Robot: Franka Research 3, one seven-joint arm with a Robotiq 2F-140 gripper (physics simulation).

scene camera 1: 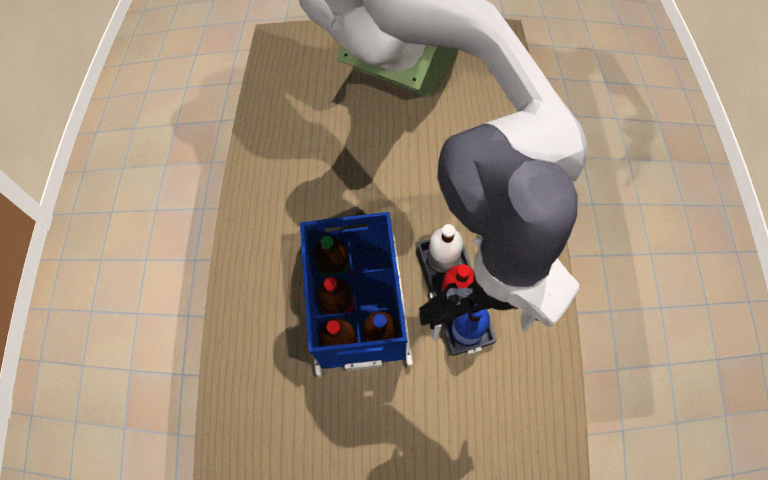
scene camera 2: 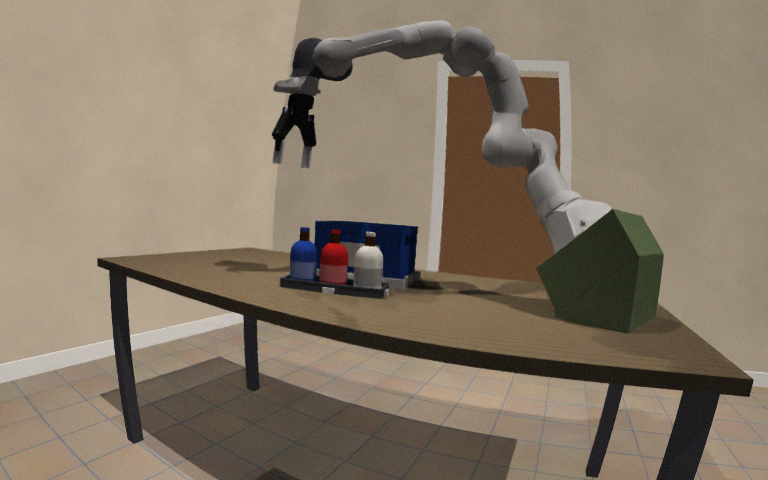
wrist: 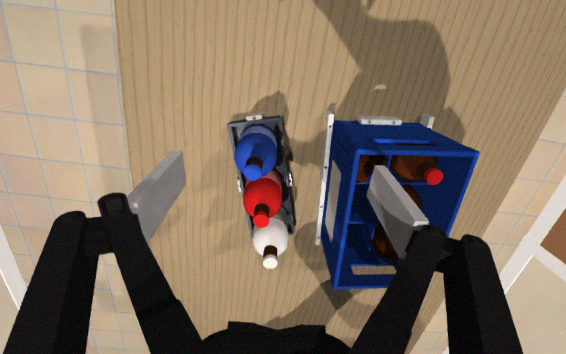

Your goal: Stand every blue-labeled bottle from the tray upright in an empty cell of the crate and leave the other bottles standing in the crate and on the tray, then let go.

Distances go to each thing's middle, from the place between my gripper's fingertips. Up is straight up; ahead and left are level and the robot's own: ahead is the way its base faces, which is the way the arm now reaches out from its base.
Right now my hand is 250 mm above the red bottle (scene camera 2: 334,257), 160 mm past it and 50 mm to the right of it. Also, from my hand: green-capped bottle (scene camera 1: 331,257) 300 mm behind, 250 mm below, 200 mm to the right; white bottle (scene camera 1: 445,246) 250 mm below, 250 mm behind, 50 mm to the left.
